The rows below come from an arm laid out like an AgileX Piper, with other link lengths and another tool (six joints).
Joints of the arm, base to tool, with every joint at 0 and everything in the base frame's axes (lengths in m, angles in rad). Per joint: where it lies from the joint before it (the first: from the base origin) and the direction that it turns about. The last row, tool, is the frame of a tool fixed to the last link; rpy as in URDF.
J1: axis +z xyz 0 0 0.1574
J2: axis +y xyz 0 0 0
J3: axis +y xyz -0.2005 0 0.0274
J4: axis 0.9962 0 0.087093 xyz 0.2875 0 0.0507
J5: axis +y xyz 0 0 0
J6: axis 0.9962 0 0.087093 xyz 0.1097 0 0.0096
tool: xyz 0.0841 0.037 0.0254 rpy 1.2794 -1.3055 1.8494
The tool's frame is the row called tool.
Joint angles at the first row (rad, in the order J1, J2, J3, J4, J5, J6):
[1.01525 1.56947 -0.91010 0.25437 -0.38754 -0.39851]
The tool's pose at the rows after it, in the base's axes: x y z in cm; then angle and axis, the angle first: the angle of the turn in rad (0 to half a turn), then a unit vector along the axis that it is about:
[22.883 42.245 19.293 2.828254 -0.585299 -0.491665 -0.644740]
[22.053 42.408 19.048 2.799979 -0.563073 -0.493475 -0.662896]
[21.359 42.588 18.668 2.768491 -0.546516 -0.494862 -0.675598]
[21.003 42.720 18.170 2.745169 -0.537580 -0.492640 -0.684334]
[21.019 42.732 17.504 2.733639 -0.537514 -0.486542 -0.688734]
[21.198 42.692 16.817 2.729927 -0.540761 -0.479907 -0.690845]
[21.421 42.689 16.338 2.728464 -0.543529 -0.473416 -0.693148]
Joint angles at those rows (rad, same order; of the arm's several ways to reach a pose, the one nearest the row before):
[1.02405 1.58673 -0.87565 0.16537 -0.49952 -0.33795]
[1.02731 1.61063 -0.85293 0.08482 -0.59411 -0.27638]
[1.02789 1.64177 -0.84103 0.02257 -0.67481 -0.22539]
[1.02817 1.67731 -0.83760 -0.00672 -0.74132 -0.19648]
[1.02836 1.71254 -0.83716 -0.00614 -0.79104 -0.18470]
[1.02835 1.74444 -0.83857 0.00522 -0.82795 -0.18108]
[1.02837 1.77140 -0.84371 0.01742 -0.85630 -0.17980]

